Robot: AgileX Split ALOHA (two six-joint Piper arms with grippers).
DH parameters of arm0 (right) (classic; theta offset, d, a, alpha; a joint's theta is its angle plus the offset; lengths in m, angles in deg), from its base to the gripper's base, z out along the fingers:
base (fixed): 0 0 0 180
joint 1: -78.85 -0.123 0 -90
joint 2: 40.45 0 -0.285 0
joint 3: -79.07 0 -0.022 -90
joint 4: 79.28 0.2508 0 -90
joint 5: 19.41 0 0.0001 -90
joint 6: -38.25 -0.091 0 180
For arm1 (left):
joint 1: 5.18 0.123 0 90
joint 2: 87.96 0 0.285 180
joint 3: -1.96 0 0.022 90
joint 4: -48.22 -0.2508 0 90
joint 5: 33.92 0 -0.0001 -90
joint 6: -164.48 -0.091 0 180
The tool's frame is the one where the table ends.
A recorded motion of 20 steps. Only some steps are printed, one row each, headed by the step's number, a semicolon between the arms.
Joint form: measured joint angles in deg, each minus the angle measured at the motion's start. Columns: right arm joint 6, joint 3, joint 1, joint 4, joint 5, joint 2; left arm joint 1, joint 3, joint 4, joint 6, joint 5, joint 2.
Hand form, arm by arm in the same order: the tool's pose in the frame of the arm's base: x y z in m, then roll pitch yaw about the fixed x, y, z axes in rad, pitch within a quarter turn. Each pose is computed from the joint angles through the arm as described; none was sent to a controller.
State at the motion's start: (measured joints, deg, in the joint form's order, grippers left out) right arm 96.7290 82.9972 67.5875 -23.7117 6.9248 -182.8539; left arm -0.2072 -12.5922 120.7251 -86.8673 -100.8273 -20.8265
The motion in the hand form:
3: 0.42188 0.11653 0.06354 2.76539 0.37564 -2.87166; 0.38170 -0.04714 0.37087 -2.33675 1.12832 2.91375
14: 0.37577 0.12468 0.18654 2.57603 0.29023 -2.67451; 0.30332 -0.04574 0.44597 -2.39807 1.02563 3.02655
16: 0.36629 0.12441 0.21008 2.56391 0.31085 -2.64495; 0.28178 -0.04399 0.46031 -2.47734 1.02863 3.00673
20: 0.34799 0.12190 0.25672 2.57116 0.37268 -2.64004; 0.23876 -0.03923 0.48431 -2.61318 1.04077 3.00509
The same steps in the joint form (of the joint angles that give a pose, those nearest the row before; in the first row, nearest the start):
3: -12.73 0.00 0.53 -9.52 6.88 2.61; 0.00 -0.04 0.40 3.31 0.00 4.32
14: -17.35 0.00 0.60 -14.48 35.97 19.52; 0.00 -0.04 -13.40 28.36 0.00 20.13
16: -17.35 0.00 0.60 -14.48 39.22 22.91; 0.00 -0.04 -17.92 32.60 0.00 24.06
20: -19.61 0.00 0.60 -14.75 42.23 30.03; 0.00 -0.04 -26.96 41.02 0.00 31.56

